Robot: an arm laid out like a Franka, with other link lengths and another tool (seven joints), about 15 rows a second.
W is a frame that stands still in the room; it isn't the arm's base.
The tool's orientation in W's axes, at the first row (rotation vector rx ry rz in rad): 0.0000 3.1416 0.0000
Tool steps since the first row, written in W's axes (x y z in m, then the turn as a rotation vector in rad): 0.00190 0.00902 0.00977 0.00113 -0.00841 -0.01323; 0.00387 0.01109 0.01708 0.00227 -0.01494 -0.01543; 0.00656 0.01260 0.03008 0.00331 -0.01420 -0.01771; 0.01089 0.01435 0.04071 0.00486 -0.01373 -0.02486
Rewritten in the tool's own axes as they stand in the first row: -0.00190 0.00902 -0.00977 -0.00113 -0.00841 0.01323; -0.00387 0.01109 -0.01708 -0.00227 -0.01494 0.01543; -0.00656 0.01260 -0.03008 -0.00331 -0.01420 0.01771; -0.01089 0.01435 -0.04071 -0.00486 -0.01373 0.02486
